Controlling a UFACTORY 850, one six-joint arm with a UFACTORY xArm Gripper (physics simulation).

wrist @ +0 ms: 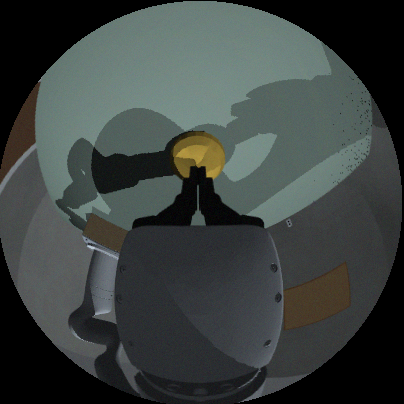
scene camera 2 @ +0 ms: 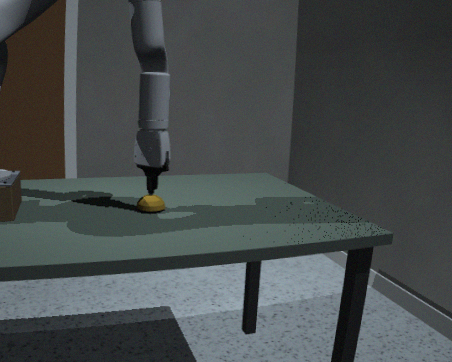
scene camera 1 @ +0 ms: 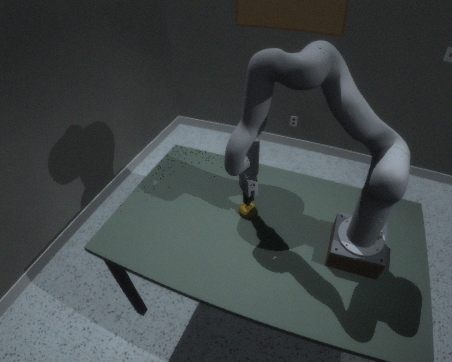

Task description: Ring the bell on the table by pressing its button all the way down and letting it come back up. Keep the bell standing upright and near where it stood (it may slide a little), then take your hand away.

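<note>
The bell, a low yellow dome (scene camera 1: 248, 211) (scene camera 2: 151, 204) (wrist: 204, 150), stands upright on the green table. My gripper (scene camera 1: 247, 202) (scene camera 2: 151, 193) (wrist: 197, 176) is shut with nothing between its fingers and points down, directly over the top of the bell. In the second scene view the fingertips are at the very top of the dome, touching it or a hair above it; I cannot tell which. The button is hidden by the fingertips, so how far down it is does not show.
The green table (scene camera 1: 165, 240) (scene camera 2: 225, 245) (wrist: 165, 60) carries the arm's base block (scene camera 1: 356, 260) to the right of the bell in the first scene view. Dark shadows of the arm fall across the table around the bell. Walls stand beyond the table.
</note>
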